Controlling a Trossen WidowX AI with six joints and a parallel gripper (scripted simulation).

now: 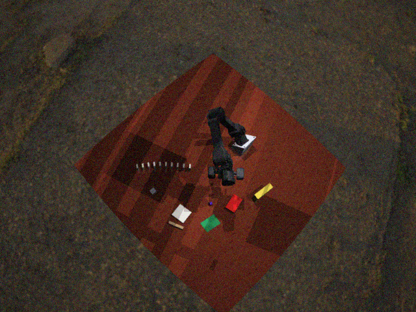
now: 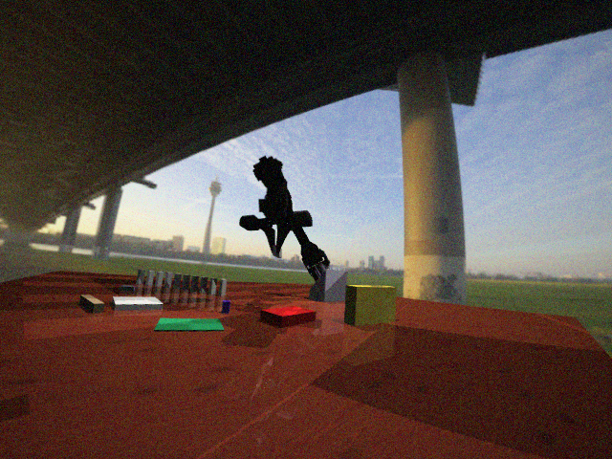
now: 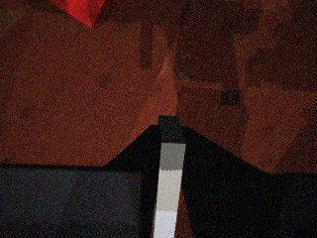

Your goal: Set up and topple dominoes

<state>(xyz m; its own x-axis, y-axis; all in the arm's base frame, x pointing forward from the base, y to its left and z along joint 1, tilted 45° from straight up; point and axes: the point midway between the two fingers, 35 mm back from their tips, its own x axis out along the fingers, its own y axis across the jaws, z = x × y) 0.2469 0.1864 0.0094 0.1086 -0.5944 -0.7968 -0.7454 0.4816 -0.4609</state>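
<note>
The red block is 1 cm ahead of my gripper tip, 12 cm to the left of it and 13 cm below it. Round my gripper tip: green tile (19 cm ahead, 13 cm to the left, 14 cm below); yellow block (16 cm behind, 18 cm to the left, 10 cm below); purple piece (12 cm ahead, 4 cm to the left, 13 cm below).
</note>
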